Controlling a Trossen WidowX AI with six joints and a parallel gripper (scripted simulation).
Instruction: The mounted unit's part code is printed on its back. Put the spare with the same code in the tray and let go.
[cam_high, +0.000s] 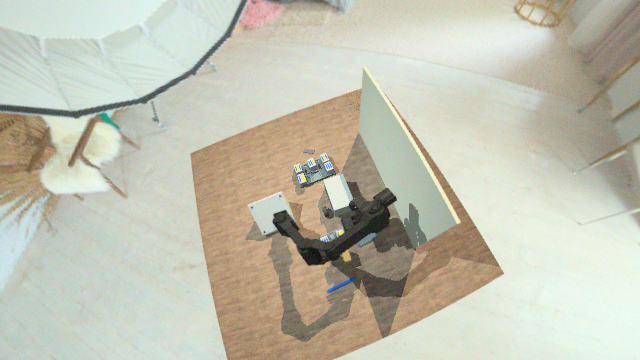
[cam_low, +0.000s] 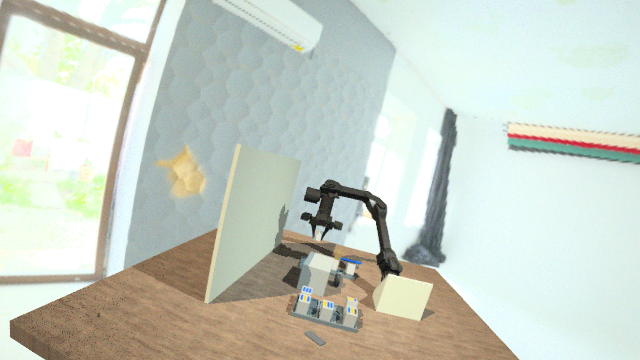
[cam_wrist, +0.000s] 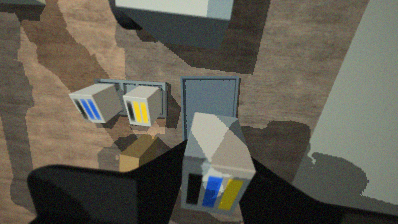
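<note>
Now: the blue-grey tray 120 mm below my gripper tip. The rest, counted from my gripper tip: grey-green panel: 210 mm ahead, 180 mm to the left, 100 mm above; grey rack: 140 mm behind, 120 mm below, 10 mm to the left; pale boxy unit: 200 mm to the left, 80 mm below, 40 mm behind.
</note>
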